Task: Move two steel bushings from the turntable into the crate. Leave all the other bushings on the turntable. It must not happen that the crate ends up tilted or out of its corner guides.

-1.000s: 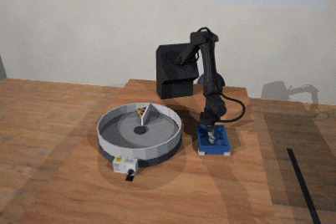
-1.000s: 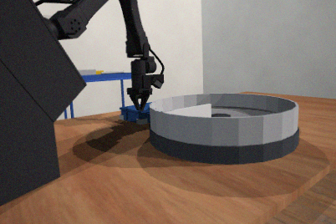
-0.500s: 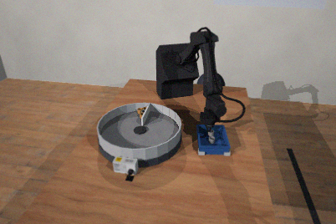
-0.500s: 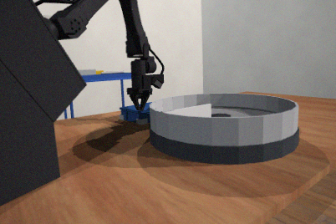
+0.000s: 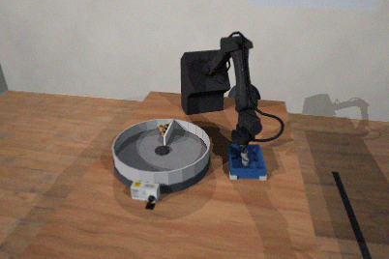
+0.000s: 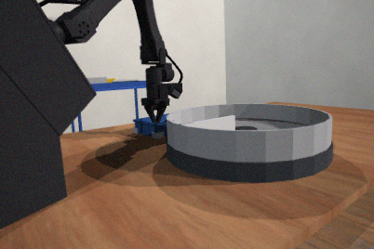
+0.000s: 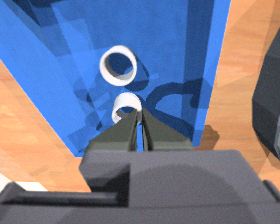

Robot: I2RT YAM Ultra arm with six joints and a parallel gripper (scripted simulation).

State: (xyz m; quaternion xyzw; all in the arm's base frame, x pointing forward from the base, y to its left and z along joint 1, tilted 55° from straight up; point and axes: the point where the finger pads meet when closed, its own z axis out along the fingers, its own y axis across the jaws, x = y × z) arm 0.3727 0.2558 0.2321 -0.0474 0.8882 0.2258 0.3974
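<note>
My gripper is now 4 cm to the right of the blue crate, 4 cm short of it and 1 cm above it. From my hand the other things lie so: grey turntable: 29 cm to the right, 20 cm ahead, 1 cm above.
</note>
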